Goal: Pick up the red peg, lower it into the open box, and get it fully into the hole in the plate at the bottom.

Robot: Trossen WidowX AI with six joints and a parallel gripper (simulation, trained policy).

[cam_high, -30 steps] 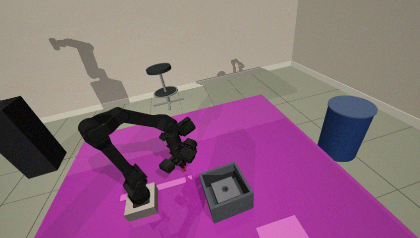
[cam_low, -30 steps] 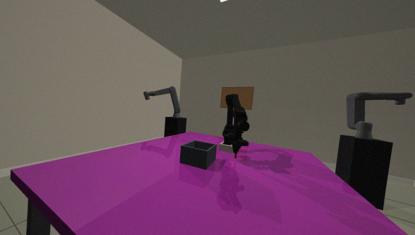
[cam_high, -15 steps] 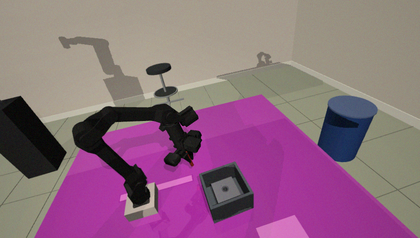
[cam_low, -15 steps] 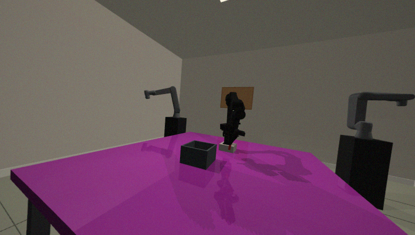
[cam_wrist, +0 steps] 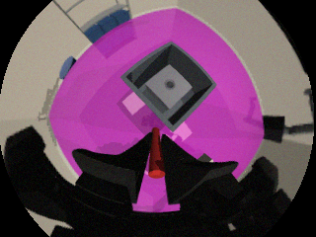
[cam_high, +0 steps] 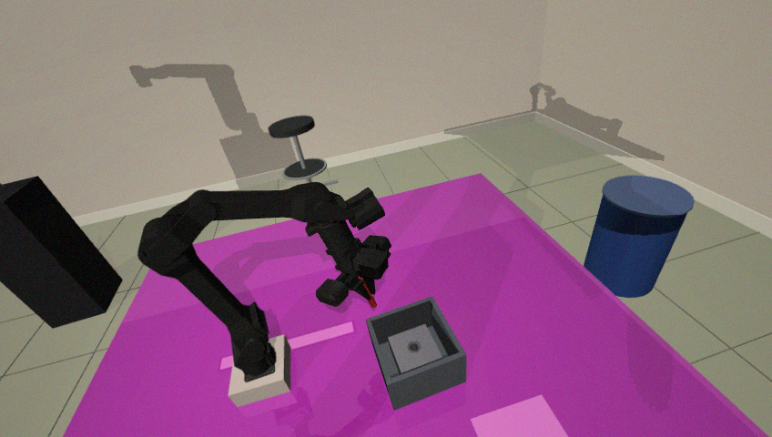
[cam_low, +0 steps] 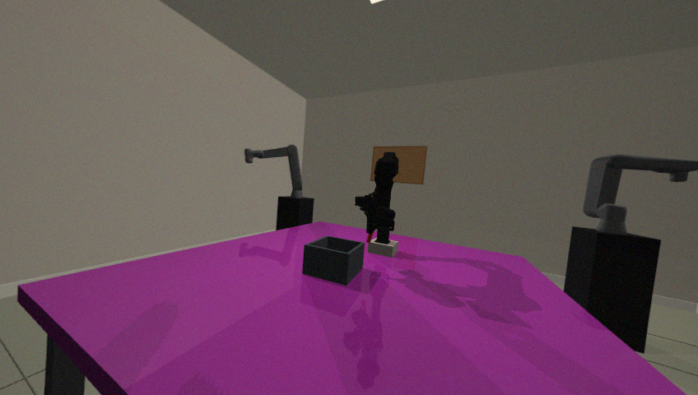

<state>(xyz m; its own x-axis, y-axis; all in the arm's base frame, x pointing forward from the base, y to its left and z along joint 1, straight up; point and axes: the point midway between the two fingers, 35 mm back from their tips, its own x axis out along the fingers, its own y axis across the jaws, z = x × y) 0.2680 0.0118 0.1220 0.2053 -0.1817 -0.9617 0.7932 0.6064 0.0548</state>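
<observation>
My gripper tip is now 10 mm past the red peg, 10 mm to the right of it and 10 mm below it. Round my gripper tip: dark grey box (50 mm ahead, 100 mm to the right, 110 mm below); grey plate (50 mm ahead, 100 mm to the right, 90 mm below).
</observation>
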